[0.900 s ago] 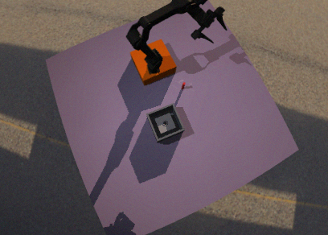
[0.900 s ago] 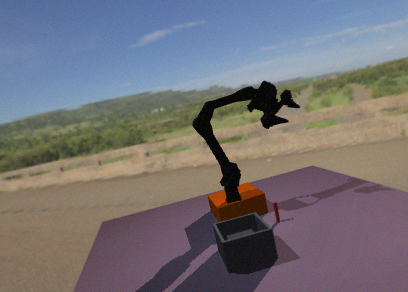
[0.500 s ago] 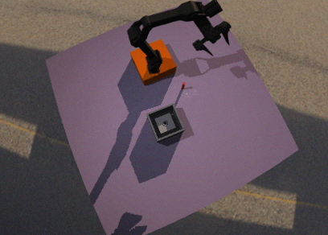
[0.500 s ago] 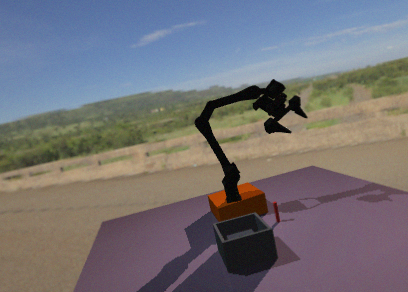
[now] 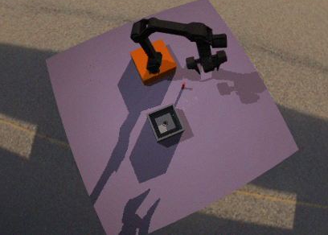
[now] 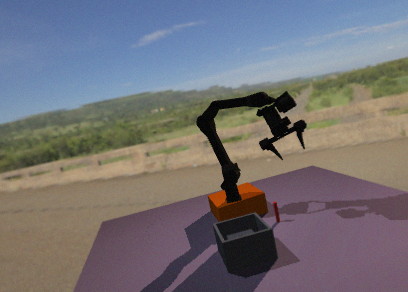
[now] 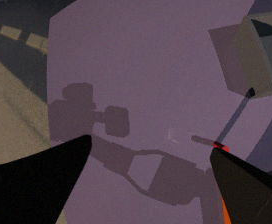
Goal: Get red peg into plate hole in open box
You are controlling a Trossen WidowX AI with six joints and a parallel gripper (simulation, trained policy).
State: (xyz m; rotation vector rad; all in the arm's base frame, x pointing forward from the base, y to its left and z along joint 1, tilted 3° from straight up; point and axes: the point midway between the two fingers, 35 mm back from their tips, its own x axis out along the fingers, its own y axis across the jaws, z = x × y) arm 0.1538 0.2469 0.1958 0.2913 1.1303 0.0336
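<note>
The red peg lies 220 mm below my gripper tip, 100 mm to the right of it and 30 mm behind it. From my gripper tip the other things lie so: holed plate (260 mm to the right, 210 mm below, 160 mm ahead); then dark grey box (260 mm to the right, 230 mm below, 160 mm ahead).
</note>
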